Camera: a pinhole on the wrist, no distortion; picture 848 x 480 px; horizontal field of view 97.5 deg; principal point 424.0 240.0 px. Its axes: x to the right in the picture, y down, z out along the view. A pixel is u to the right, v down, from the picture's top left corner.
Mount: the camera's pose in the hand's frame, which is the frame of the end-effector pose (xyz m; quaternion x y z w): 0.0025 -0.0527 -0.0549 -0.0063 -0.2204 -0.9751 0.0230
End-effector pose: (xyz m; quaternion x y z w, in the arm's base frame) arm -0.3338 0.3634 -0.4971 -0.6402 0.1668 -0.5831 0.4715
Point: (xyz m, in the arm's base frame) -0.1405 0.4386 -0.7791
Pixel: 610 32
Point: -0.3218 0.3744 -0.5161
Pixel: 497 109
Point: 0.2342 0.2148 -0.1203
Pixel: 80 419
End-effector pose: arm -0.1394 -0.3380 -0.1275 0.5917 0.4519 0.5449 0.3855
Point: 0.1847 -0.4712 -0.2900
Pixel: 630 438
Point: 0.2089 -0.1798 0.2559
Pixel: 226 93
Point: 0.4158 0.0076 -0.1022
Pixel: 216 399
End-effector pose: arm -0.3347 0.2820 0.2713 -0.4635 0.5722 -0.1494 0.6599
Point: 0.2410 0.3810 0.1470
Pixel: 318 415
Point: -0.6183 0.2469 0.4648
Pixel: behind the camera
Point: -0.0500 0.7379 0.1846
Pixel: 549 223
